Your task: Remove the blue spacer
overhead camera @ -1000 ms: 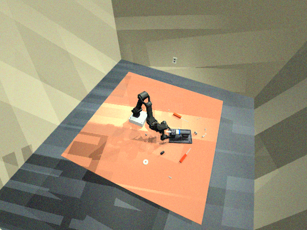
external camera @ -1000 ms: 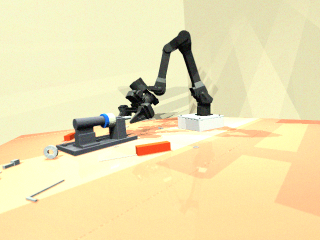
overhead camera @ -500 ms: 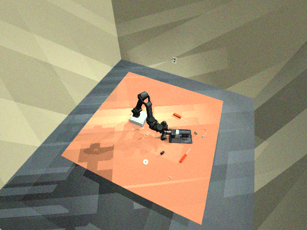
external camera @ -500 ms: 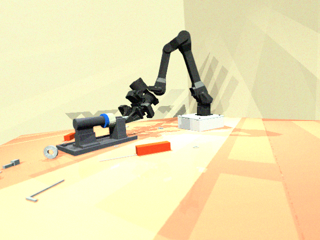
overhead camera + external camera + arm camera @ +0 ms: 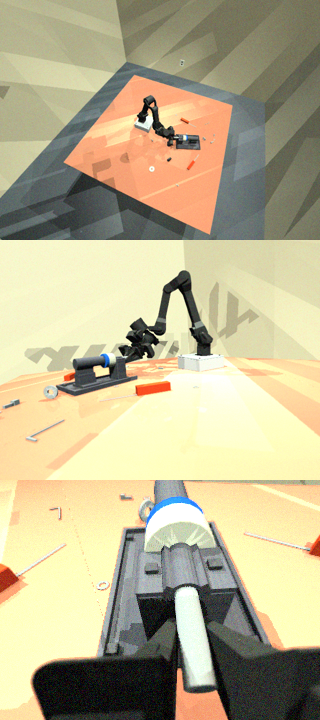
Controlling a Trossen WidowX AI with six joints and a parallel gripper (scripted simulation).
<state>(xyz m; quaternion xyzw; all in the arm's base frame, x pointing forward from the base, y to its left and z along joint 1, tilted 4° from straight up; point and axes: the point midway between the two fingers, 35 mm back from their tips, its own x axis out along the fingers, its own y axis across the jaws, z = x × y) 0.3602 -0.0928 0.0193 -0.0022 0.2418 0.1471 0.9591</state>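
The blue spacer is 8 cm ahead of my gripper tip, 2 cm to the left of it and 2 cm above it. From my gripper tip the other things lie so: allen key (26 cm ahead, 32 cm to the left, 6 cm below); then black cylinder (2 cm behind, 20 cm to the right, 4 cm below); then pale grey shaft (3 cm ahead, 1 cm to the left, 2 cm above).
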